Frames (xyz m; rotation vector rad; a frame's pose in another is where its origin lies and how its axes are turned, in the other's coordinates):
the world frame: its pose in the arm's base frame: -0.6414 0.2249 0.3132 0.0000 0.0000 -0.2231
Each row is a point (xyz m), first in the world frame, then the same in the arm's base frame.
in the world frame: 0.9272 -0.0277 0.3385
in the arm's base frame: 0.2567 -0.0073 0.6517
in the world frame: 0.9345 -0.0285 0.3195
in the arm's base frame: 0.2636 -0.0097 0.6327
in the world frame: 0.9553 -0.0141 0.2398
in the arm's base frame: 0.2871 -0.0002 0.5530
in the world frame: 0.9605 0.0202 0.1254
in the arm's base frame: 0.2998 0.0321 0.4386
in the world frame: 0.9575 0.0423 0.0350
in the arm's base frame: 0.3017 0.0543 0.3482
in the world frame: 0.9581 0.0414 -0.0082
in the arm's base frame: 0.3021 0.0533 0.3050
